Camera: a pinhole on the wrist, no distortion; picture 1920 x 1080 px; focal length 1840.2 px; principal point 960.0 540.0 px. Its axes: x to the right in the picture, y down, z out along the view. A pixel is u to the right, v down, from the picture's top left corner.
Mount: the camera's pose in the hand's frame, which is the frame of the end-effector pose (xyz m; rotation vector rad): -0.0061 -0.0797 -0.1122 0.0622 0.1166 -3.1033
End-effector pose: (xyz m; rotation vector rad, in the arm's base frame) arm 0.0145 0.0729 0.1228 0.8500 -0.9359 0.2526
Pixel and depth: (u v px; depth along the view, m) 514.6 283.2 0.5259
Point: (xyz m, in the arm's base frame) -0.1603 -0.2812 0.3070
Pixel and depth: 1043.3 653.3 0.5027
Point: -0.1665 -0.3017 0.1241
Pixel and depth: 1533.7 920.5 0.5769
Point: -0.2430 -0.3871 -0.0336
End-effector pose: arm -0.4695 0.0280 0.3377 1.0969 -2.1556 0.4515
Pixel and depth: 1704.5 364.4 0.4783
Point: -0.4604 -0.0940 -0.0729
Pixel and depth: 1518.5 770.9 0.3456
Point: -0.3852 -0.1179 0.0920
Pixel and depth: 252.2 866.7 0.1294
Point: -0.4035 -0.0695 0.3535
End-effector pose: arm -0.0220 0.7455 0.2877 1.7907 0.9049 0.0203
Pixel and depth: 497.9 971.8 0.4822
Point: 0.0765 0.5409 -0.0893
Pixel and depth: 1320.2 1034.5 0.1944
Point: -0.1085 0.6752 0.1548
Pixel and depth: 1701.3 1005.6 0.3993
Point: -0.1560 0.4525 0.0676
